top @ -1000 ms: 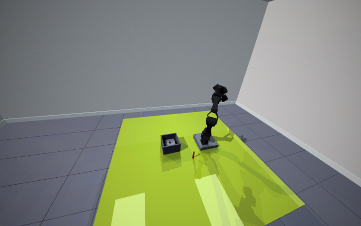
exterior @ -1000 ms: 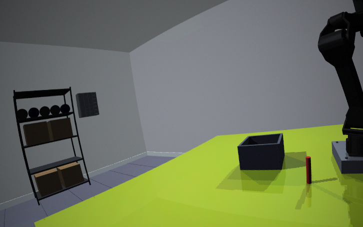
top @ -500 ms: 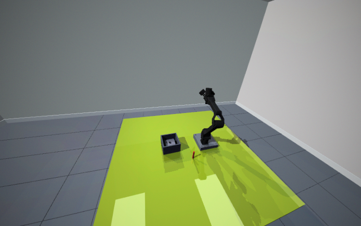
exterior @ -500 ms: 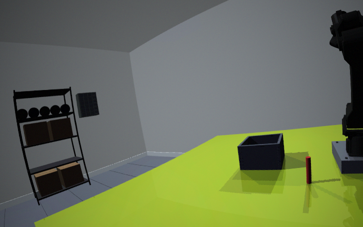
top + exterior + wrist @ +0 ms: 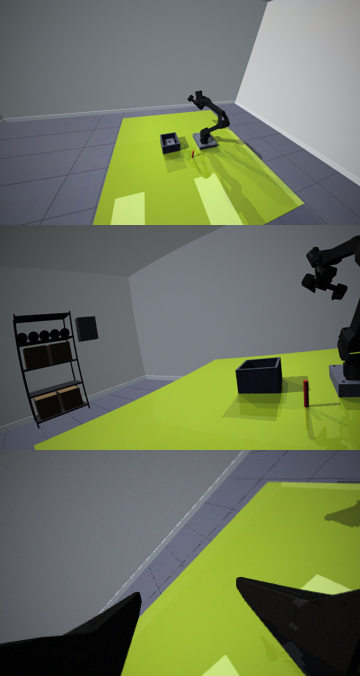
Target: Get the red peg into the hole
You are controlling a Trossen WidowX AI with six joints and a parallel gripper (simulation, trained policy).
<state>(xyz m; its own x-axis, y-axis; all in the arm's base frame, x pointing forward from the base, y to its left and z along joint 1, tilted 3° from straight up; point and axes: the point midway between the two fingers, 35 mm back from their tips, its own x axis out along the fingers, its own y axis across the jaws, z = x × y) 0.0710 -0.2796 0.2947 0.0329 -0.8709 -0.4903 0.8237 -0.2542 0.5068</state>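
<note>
My gripper tip is 9 cm short of the red peg, 44 cm to the right of it and 29 cm above it. Round my gripper tip: dark box 28 cm ahead, 29 cm to the left, 30 cm below.
</note>
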